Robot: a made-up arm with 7 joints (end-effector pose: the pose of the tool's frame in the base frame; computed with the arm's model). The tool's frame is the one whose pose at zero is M.
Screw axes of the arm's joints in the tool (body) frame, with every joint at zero. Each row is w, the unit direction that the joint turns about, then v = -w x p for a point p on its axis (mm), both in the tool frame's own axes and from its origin. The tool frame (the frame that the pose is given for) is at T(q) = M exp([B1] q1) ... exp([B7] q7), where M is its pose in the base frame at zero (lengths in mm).
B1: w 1 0 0 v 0.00 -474.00 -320.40
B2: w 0 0 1 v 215.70 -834.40 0.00
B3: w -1 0 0 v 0.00 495.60 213.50
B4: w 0 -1 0 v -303.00 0.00 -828.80
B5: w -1 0 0 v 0.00 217.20 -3.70
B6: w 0 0 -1 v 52.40 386.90 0.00
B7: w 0 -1 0 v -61.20 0.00 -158.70
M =
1 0 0 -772.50
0 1 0 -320.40
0 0 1 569.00
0 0 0 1
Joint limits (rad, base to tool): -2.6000..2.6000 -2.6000..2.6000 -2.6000..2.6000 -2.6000..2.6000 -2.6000..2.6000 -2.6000..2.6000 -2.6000..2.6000
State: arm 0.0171 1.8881 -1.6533 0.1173 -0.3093 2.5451 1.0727
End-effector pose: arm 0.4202 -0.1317 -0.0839 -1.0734 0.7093 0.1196
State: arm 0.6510 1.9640 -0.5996 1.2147 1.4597 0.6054 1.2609
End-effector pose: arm 0.0030 0.0781 -0.4990 0.8739 -2.0345 -0.7886
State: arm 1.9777 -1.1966 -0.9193 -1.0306 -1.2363 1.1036 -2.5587
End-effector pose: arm -0.6642 0.0678 -0.2173 -0.0044 0.9017 -1.1782
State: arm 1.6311 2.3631 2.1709 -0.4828 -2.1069 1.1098 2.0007
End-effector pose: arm -0.1835 0.1871 -0.7193 1.9526 -1.8634 -1.4927
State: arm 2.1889 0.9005 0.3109 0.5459 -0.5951 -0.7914 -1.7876
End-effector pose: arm -0.0098 0.2997 -0.7483 0.5004 -0.9278 1.1712
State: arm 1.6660 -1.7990 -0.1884 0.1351 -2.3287 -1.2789 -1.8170
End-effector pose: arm -0.1163 0.1451 0.5599 1.6240 -0.4980 -0.5990
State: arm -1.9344 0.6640 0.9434 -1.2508 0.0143 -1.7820 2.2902
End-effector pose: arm -0.1567 0.6510 -0.2206 -0.7396 0.2613 0.6441
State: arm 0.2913 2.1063 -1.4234 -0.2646 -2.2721 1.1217 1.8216
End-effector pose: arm 0.8005 -0.0778 -0.2107 -0.3316 1.6806 0.2914
